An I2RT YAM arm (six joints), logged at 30 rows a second.
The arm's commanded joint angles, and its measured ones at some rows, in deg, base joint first. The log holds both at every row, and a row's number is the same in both.
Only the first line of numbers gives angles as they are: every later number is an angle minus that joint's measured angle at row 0.
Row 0, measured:
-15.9 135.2 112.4 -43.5 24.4 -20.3
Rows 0 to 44, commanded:
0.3 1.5 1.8 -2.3 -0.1 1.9
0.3 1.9 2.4 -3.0 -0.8 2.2
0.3 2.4 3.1 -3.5 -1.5 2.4
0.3 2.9 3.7 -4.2 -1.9 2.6
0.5 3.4 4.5 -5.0 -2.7 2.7
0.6 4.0 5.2 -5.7 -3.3 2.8
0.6 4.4 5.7 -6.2 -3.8 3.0
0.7 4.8 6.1 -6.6 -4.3 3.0
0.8 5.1 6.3 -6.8 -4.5 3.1
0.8 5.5 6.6 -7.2 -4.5 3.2
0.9 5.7 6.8 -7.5 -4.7 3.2
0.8 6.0 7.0 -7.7 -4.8 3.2
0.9 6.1 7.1 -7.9 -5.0 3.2
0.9 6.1 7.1 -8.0 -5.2 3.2
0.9 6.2 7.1 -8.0 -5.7 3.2
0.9 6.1 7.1 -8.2 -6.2 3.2
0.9 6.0 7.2 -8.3 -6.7 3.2
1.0 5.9 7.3 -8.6 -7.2 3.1
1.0 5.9 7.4 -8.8 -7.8 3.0
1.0 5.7 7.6 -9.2 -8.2 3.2
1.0 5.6 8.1 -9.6 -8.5 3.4
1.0 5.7 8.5 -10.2 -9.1 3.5
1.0 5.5 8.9 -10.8 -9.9 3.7
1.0 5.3 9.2 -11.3 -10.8 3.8
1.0 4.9 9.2 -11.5 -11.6 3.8
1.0 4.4 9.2 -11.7 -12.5 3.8
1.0 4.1 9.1 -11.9 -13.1 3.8
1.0 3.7 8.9 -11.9 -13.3 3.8
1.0 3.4 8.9 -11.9 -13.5 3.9
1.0 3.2 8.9 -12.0 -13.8 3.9
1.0 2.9 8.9 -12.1 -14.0 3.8
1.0 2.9 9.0 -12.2 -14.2 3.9
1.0 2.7 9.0 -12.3 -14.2 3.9
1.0 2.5 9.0 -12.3 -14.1 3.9
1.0 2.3 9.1 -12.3 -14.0 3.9
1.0 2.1 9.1 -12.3 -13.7 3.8
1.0 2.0 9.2 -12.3 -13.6 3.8
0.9 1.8 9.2 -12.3 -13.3 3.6
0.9 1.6 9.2 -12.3 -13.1 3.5
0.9 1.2 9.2 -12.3 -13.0 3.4
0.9 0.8 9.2 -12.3 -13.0 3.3
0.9 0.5 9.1 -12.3 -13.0 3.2
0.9 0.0 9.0 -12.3 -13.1 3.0
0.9 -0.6 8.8 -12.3 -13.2 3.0
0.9 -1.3 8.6 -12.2 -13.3 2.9
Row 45, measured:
0.9 0.5 8.9 -11.6 -13.3 2.7
